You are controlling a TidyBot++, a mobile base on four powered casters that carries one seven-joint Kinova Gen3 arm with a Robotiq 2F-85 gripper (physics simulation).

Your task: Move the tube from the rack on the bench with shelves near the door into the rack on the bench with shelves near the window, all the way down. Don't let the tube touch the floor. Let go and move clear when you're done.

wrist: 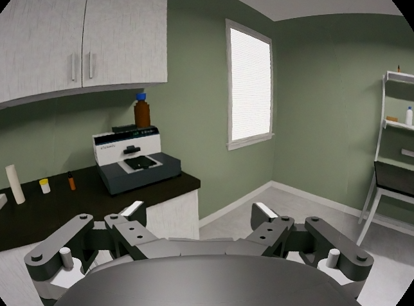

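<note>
My gripper (198, 214) is open at the bottom of the wrist view, its two fingers wide apart with no tube between them. A bench with shelves (398, 176) stands at the right edge, to the right of the window (251, 85). Only its left end shows, with a dark top and white legs and shelves. No tube and no rack shows in this view. The rest of that bench is cut off by the frame edge.
A dark counter (60, 217) runs along the left, bearing a grey and white instrument (140, 170) with a brown bottle (142, 114) on top. A white cylinder (15, 185), a yellow-capped jar (45, 187) and a small orange bottle (72, 182) stand there too. White cabinets (122, 37) hang above.
</note>
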